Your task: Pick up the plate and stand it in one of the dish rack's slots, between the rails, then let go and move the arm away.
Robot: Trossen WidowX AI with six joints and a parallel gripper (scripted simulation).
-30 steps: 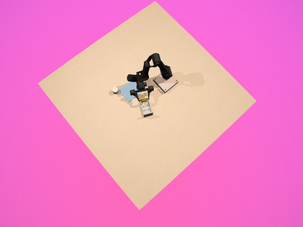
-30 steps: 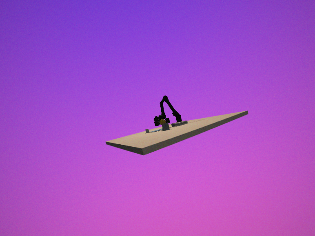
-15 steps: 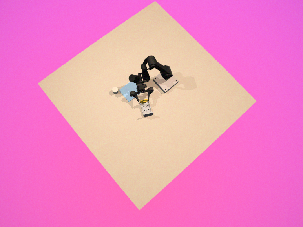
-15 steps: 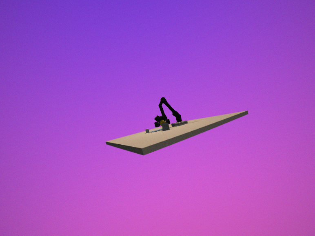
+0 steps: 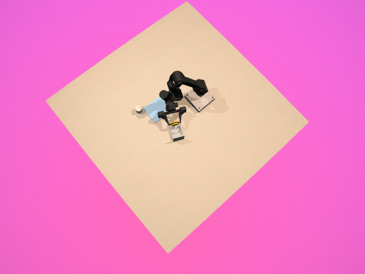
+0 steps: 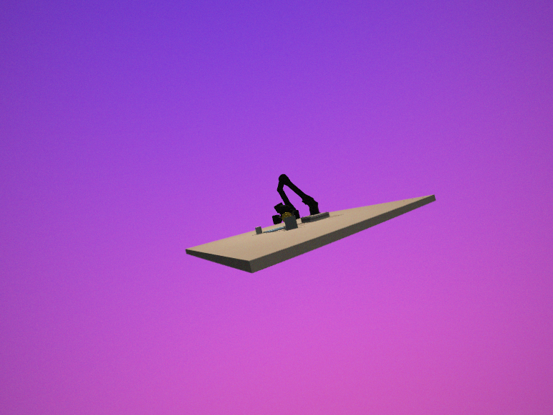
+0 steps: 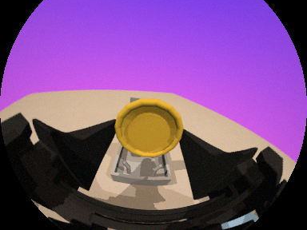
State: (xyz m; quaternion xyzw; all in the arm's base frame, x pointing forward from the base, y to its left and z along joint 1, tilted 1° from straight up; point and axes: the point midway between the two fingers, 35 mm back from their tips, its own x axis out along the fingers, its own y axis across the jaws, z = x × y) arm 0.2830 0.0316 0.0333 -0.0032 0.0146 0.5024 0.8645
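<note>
The grey dish rack lies 50 mm below my gripper tip, 20 mm to the left of it and 10 mm ahead of it. Also, from my gripper tip: yellow plate (10 mm to the right); then light blue mat (170 mm to the right, 70 mm below); then blue spoon (170 mm to the right, 100 mm behind, 70 mm below).
</note>
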